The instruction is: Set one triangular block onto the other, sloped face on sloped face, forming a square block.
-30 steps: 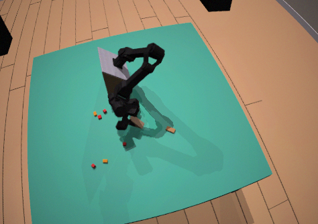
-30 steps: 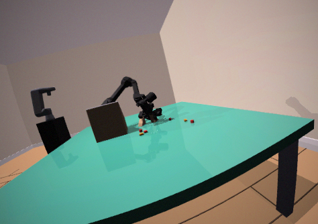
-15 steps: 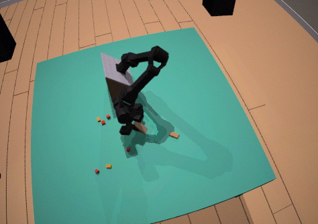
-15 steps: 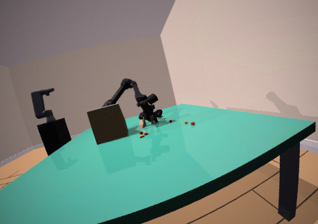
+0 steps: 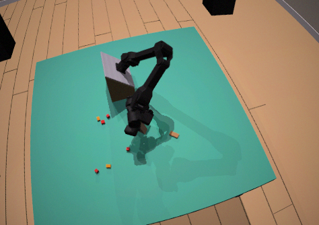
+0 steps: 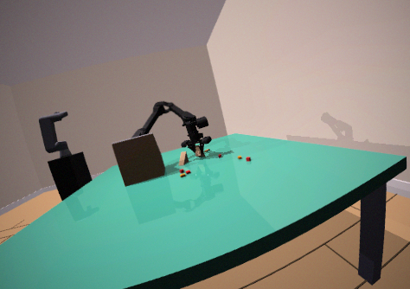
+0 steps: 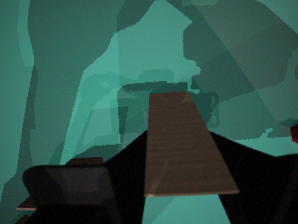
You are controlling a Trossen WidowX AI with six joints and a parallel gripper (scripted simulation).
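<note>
My gripper tip is now 7 cm short of the small flat brown block, 17 cm to the right of it and 2 cm above it.
</note>
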